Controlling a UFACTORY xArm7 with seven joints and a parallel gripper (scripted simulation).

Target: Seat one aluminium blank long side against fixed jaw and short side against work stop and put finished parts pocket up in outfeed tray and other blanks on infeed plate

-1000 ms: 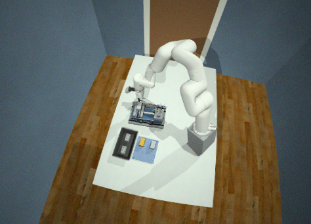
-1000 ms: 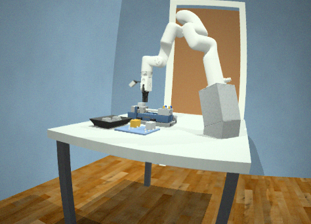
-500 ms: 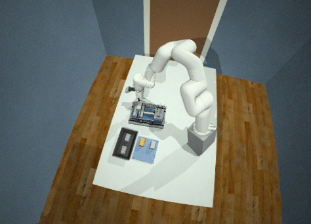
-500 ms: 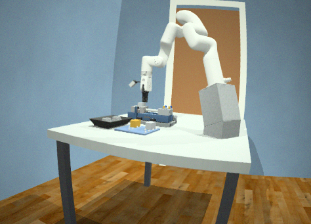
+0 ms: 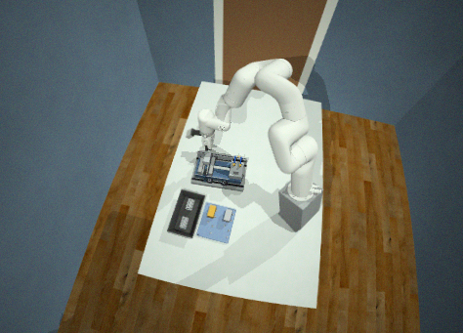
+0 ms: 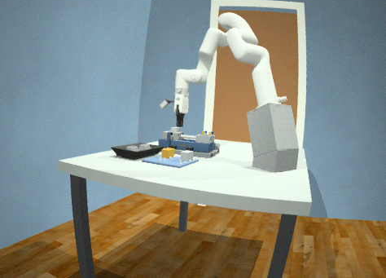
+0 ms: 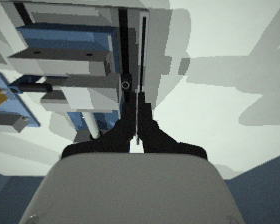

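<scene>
The fixed jaw lies 9 cm to the left of my hand, 6 cm below it and 2 cm ahead of it. From my hand the other things lie so: vise 10 cm below, 8 cm to the left, 8 cm behind; then hosed end block 18 cm behind, 7 cm to the left, 6 cm below; then grey rail 10 cm below, 7 cm behind, 2 cm to the right.
</scene>
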